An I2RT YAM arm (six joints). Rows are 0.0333 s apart.
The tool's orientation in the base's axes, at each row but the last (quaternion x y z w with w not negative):
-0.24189, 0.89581, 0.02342, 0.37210
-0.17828, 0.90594, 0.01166, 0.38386
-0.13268, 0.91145, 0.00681, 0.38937
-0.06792, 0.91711, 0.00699, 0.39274
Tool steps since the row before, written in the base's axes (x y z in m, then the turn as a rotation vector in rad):
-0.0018, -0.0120, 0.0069, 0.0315, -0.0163, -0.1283
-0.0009, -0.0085, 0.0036, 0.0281, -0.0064, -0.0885
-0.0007, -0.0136, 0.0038, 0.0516, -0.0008, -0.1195
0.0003, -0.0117, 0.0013, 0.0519, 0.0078, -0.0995
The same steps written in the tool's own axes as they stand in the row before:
0.0014, -0.0107, -0.0088, 0.0747, -0.0109, 0.1097
0.0007, -0.0081, -0.0045, 0.0459, -0.0051, 0.0808
0.0010, -0.0133, -0.0047, 0.0511, -0.0027, 0.1197
0.0003, -0.0117, -0.0015, 0.0354, 0.0050, 0.1066

